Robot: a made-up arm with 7 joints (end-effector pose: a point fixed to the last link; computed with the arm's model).
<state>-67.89 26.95 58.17 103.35 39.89 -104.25 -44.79</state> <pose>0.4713 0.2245 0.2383 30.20 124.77 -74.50</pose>
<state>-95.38 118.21 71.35 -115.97 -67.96 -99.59 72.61</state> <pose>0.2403 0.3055 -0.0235 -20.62 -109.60 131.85</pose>
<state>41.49 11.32 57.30 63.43 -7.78 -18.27 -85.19</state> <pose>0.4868 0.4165 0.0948 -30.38 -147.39 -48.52</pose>
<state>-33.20 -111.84 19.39 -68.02 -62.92 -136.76 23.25</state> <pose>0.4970 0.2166 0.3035 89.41 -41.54 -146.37</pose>
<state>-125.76 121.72 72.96 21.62 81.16 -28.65 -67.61</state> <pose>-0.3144 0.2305 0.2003 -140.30 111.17 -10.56</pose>
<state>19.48 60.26 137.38 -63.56 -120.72 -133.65 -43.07</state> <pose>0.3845 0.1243 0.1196 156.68 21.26 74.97</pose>
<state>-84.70 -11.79 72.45 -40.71 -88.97 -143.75 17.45</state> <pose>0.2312 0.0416 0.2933 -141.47 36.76 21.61</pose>
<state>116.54 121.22 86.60 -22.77 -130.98 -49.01 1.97</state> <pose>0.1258 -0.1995 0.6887 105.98 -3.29 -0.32</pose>
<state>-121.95 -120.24 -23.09 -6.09 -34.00 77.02 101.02</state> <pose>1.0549 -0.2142 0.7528 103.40 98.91 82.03</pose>
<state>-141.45 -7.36 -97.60 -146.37 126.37 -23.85 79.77</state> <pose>-0.0753 0.1173 -0.5074 -37.58 -51.81 54.09</pose>
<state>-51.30 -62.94 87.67 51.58 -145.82 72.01 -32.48</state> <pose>0.4721 -0.3011 0.3877 -173.01 11.90 -26.28</pose>
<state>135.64 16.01 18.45 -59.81 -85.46 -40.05 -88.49</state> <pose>-0.5509 -0.1319 0.1349 17.50 -60.55 84.69</pose>
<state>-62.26 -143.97 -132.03 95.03 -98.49 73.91 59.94</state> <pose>0.6197 -0.1557 0.8230 88.89 115.48 90.20</pose>
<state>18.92 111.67 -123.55 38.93 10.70 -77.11 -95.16</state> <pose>0.2582 -0.2953 0.7228 105.11 73.25 -112.55</pose>
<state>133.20 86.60 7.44 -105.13 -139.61 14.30 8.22</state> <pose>0.3388 0.6391 0.8592 59.86 43.37 25.84</pose>
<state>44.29 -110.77 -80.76 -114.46 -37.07 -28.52 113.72</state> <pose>0.4659 1.0902 0.5201 45.54 53.81 30.17</pose>
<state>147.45 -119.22 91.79 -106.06 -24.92 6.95 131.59</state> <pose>-0.0287 -0.1621 0.8320 37.76 49.32 129.61</pose>
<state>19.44 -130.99 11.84 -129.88 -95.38 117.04 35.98</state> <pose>0.6232 0.2744 -0.3402 -130.44 -18.31 68.44</pose>
